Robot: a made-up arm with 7 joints.
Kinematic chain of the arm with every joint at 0, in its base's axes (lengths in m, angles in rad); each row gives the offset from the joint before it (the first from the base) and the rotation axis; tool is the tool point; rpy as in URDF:
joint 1: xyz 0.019 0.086 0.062 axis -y
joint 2: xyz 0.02 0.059 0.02 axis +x
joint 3: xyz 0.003 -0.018 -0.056 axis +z
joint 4: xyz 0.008 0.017 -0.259 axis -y
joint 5: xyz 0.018 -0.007 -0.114 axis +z
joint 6: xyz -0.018 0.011 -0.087 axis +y
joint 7: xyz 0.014 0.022 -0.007 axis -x
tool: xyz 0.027 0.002 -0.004 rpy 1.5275 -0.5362 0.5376
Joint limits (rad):
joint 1: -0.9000..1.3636
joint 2: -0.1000..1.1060
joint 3: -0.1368..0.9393
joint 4: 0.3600..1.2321
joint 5: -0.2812..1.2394
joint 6: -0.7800..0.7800
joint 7: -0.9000..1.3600
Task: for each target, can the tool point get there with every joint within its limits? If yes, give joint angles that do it. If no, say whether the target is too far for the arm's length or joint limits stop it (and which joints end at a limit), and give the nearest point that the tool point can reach.
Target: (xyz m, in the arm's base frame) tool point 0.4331 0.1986 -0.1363
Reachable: yes | joints 0.6428 0.0558 -0.0048 0.9158 0.5768 0.0314 0.8414
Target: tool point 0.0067 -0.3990 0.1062
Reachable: no: joint limits stop it (at a limit: joint 1, joint 2, joint 3, joint 4, joint 5, joint 7) | nearest point 0.3678 0.1000 0.2134 | short by 0.625 m
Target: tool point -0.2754 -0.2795 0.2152
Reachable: no: joint limits stop it (at a limit: joint 1, joint 2, joint 3, joint 4, joint 5, joint 6, joint 7) | nearest point -0.3308 0.1487 -0.2507 | short by 0.635 m
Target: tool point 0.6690 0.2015 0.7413
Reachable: no: too far | nearest point 0.4213 0.1861 0.2493 | short by 0.551 m
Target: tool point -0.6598 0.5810 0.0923
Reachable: no: too far | nearest point -0.2614 0.4743 -0.1999 | short by 0.505 m
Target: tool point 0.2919 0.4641 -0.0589
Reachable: yes | joints 0.6556 0.5820 0.5550 1.0481 1.0638 -0.5554 -0.2330
